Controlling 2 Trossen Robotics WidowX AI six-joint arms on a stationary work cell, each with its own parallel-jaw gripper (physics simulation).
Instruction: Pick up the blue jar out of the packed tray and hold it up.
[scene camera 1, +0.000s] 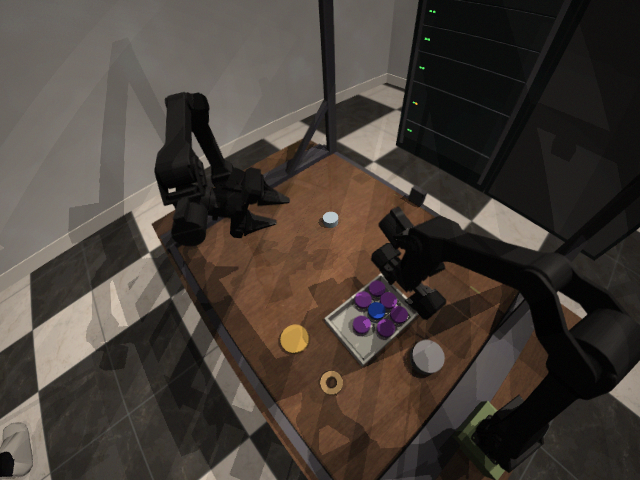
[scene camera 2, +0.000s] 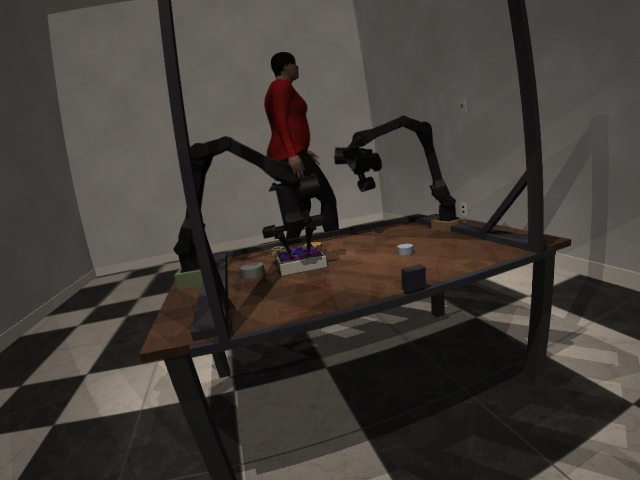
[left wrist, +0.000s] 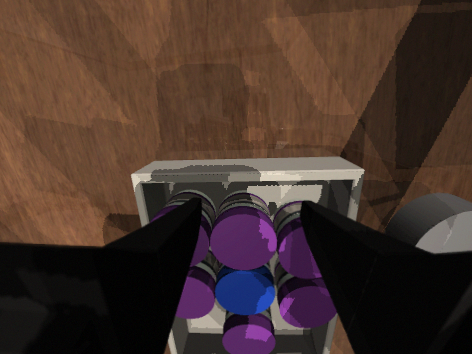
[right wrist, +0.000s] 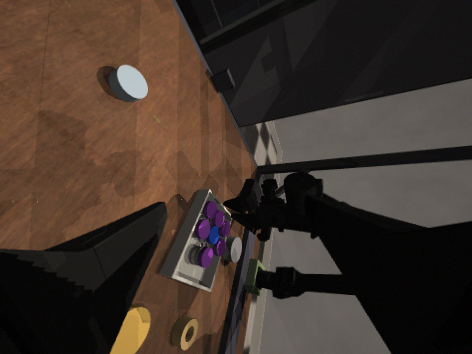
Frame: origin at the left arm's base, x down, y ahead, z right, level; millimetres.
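Seen in the pictures: left gripper, between the fingertips: (scene camera 1: 399, 292) (scene camera 2: 300, 253) (left wrist: 251, 207) (right wrist: 227, 209); right gripper, between the fingertips: (scene camera 1: 282, 212) (scene camera 2: 358, 180) (right wrist: 236, 204); left arm's base, origin of its link: (scene camera 1: 492, 438) (scene camera 2: 192, 268) (right wrist: 259, 278); right arm's base, origin of its link: (scene camera 2: 448, 219).
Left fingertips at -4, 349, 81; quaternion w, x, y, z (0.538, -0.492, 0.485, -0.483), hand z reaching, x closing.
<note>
Offsets run from my left fingertips to a thing's top centre, as dx, dy, dz.
The blue jar @[+9, +3, -73] (scene camera 1: 376, 310) (left wrist: 245, 291) (right wrist: 214, 235) stands in the light grey tray @[+18, +1, -84] (scene camera 1: 345, 340) (left wrist: 295, 165) (right wrist: 172, 260), closely ringed by several purple-lidded jars @[+9, -43, -85] (scene camera 1: 385, 328) @[+9, +4, -30] (left wrist: 243, 238) @[+9, +0, -124] (right wrist: 205, 257). My left gripper (left wrist: 251, 207) is partly open and empty above one end of the tray. In the left wrist view a purple-lidded jar shows between its fingers, with the blue jar just below that in the picture. My right gripper is open and empty, raised at the far left of scene camera 1 (scene camera 1: 281, 210), well away from the tray.
A grey cylinder @[+23, -153, -51] (scene camera 1: 428, 357) (scene camera 2: 252, 270) (right wrist: 234, 249) stands close beside the tray. A yellow disc @[+41, +80, -271] (scene camera 1: 294, 338), a tan ring @[+28, -58, -261] (scene camera 1: 324, 390) and a pale blue cylinder @[+30, +328, +34] (scene camera 1: 330, 219) (scene camera 2: 405, 249) (right wrist: 129, 83) are on the table. A dark block @[-4, +211, +325] (scene camera 2: 413, 278) sits at the table edge.
</note>
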